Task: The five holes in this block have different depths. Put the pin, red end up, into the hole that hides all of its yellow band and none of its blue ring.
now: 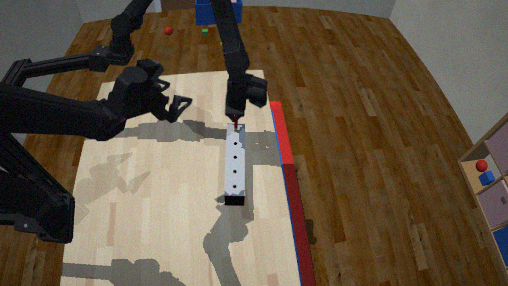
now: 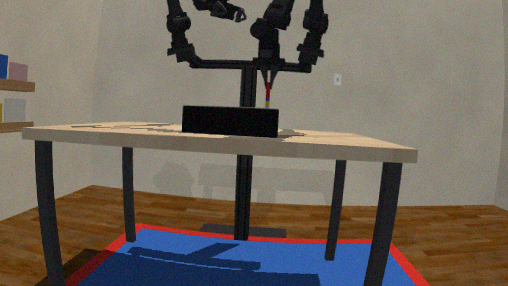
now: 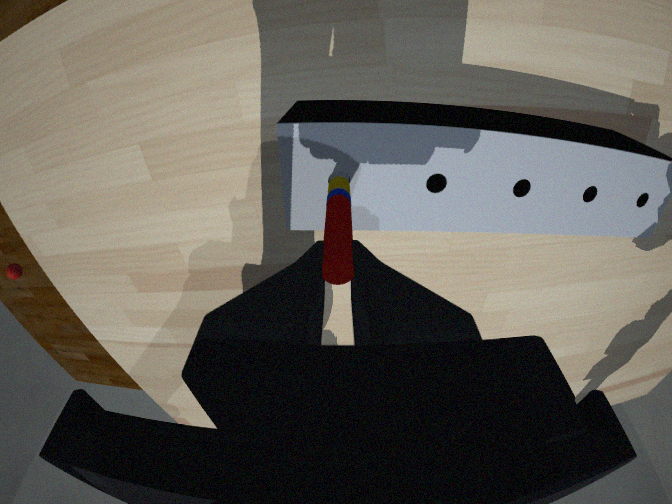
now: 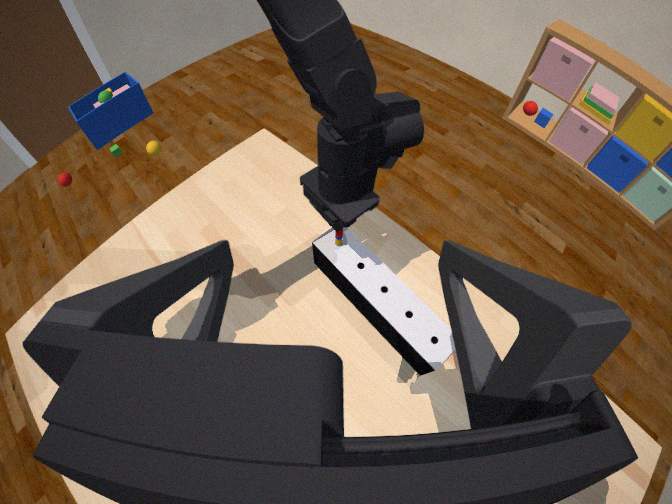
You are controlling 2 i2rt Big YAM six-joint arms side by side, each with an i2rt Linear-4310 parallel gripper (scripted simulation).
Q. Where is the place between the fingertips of my left gripper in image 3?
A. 337, 252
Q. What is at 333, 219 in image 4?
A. My left gripper.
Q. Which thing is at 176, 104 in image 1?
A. My right gripper.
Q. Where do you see a block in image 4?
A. At 399, 315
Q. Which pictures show the block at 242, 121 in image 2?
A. Image 1, image 2, image 3 and image 4: all of them.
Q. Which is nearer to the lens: the block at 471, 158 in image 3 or the pin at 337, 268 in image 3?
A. The pin.
